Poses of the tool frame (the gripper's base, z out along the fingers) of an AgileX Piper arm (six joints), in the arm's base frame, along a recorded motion.
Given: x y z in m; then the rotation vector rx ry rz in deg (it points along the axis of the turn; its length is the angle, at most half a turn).
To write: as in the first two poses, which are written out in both.
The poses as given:
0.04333 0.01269 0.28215 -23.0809 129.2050 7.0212
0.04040 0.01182 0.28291 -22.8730 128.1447 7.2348
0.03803 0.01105 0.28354 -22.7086 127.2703 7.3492
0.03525 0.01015 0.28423 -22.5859 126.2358 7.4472
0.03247 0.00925 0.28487 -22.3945 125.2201 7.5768
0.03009 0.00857 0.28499 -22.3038 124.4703 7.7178
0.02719 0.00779 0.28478 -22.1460 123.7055 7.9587
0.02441 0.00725 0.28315 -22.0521 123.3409 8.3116
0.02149 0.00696 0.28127 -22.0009 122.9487 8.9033
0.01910 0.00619 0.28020 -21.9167 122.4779 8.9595
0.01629 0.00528 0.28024 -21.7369 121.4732 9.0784
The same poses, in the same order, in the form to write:
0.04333 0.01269 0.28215 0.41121 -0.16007 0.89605 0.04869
0.04040 0.01182 0.28291 0.41968 -0.15925 0.89217 0.05037
0.03803 0.01105 0.28354 0.42665 -0.15861 0.88892 0.05133
0.03525 0.01015 0.28423 0.43479 -0.15834 0.88497 0.05221
0.03247 0.00925 0.28487 0.44282 -0.15757 0.88105 0.05331
0.03009 0.00857 0.28499 0.44863 -0.15734 0.87807 0.05444
0.02719 0.00779 0.28478 0.45458 -0.15665 0.87501 0.05629
0.02441 0.00725 0.28315 0.45731 -0.15617 0.87350 0.05886
0.02149 0.00696 0.28127 0.46006 -0.15600 0.87179 0.06313
0.01910 0.00619 0.28020 0.46372 -0.15566 0.86988 0.06363
0.01629 0.00528 0.28024 0.47150 -0.15492 0.86574 0.06470

